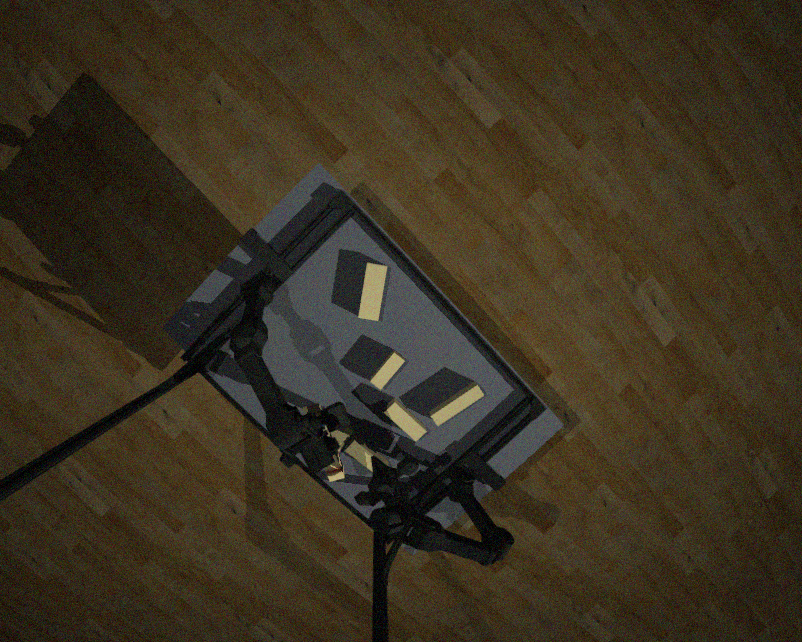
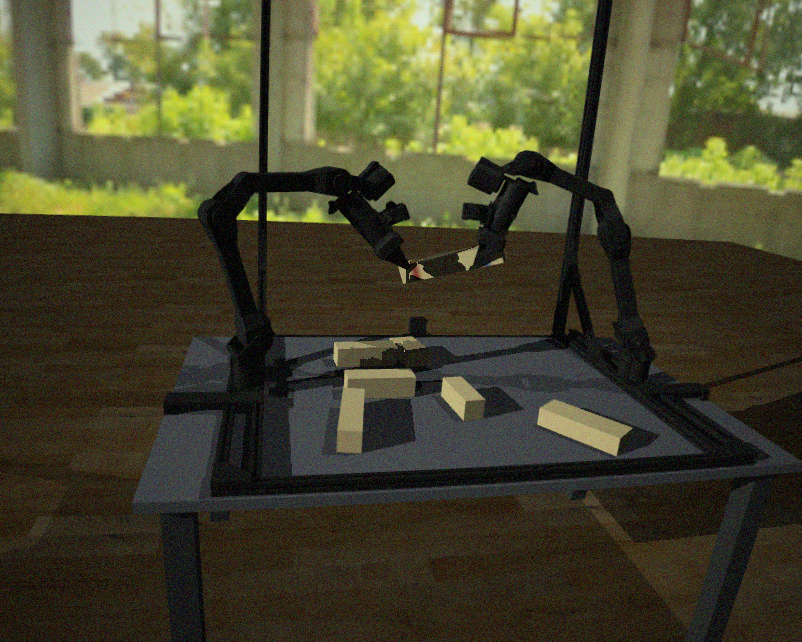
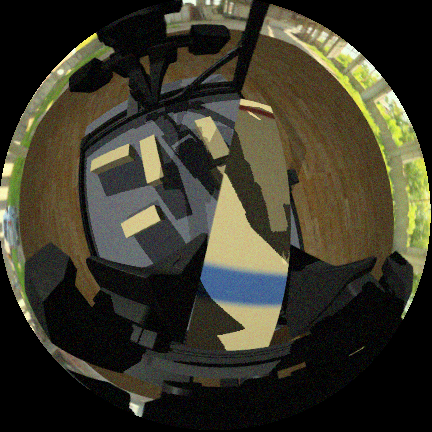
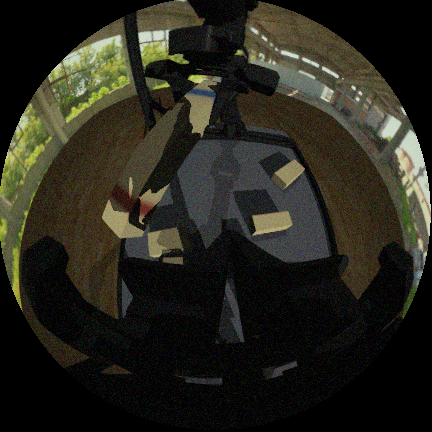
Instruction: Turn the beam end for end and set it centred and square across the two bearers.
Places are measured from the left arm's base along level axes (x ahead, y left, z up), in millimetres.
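Where they show: left gripper, fingertip midpoint: (image 2: 475, 263) (image 3: 237, 239) (image 4: 195, 121); right gripper, fingertip midpoint: (image 1: 372, 456) (image 2: 409, 268) (image 3: 154, 104) (image 4: 228, 234); left arm's base, link origin: (image 1: 263, 284) (image 2: 632, 378) (image 4: 228, 132); right arm's base, link origin: (image 1: 458, 474) (image 2: 245, 384) (image 3: 148, 103).
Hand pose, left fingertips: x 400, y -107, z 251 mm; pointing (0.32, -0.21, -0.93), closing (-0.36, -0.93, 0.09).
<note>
Each offset is from my left fingertips to the top centre of the thing. "*": to the spot under its first point. Level surfaces: height alone.
The beam (image 2: 446, 264) (image 3: 245, 217) (image 4: 149, 160) is a cream bar with a blue band at one end and a red band at the other. It hangs tilted high above the table @[270 mm down] (image 2: 176, 471) (image 1: 437, 321). My left gripper (image 2: 488, 254) (image 3: 237, 239) is shut on the beam near its blue band. My right gripper (image 2: 400, 260) (image 4: 228, 234) is shut and empty, with its tip beside the red-banded end. Several cream blocks lie on the table below, among them one at the back @[* 245 mm ahead, 38 mm right, 234 mm down] (image 2: 363, 352) and one just in front of it @[231 mm ahead, 119 mm left, 223 mm down] (image 2: 379, 382). I cannot tell which of them are the bearers.
More cream blocks lie at the left (image 2: 350, 420), the middle (image 2: 462, 398) and the right (image 2: 583, 427) of the table. A black frame rims the table, with tall posts (image 2: 590, 159) (image 2: 265, 96) at the back. Wooden floor lies all around.
</note>
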